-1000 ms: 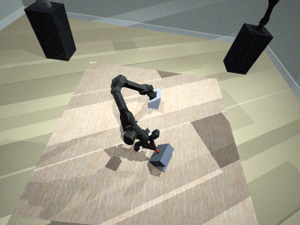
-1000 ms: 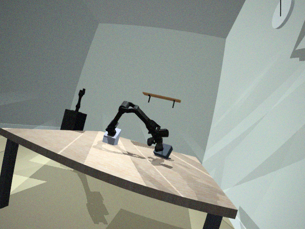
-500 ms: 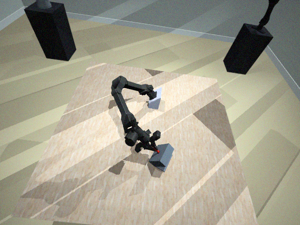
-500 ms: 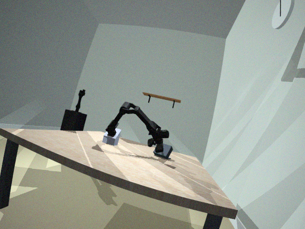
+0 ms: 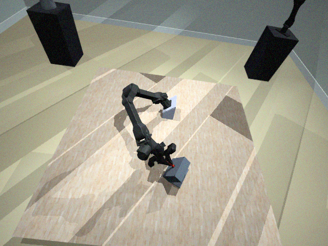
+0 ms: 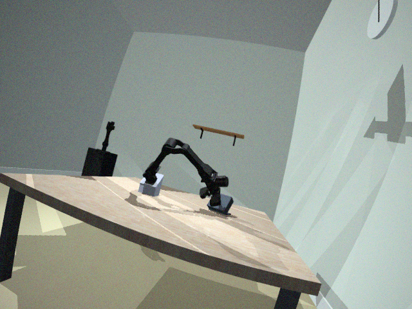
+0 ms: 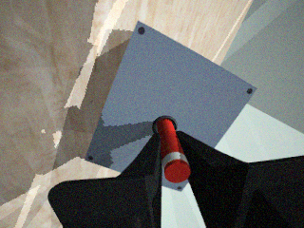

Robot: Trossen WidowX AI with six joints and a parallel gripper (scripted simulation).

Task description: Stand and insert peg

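Now: the grey sloped panel 1 cm ahead of my gripper tip, 3 cm to the left of it and 2 cm below it. Round my gripper tip: red peg 1 cm behind, 1 cm to the right, 1 cm above.
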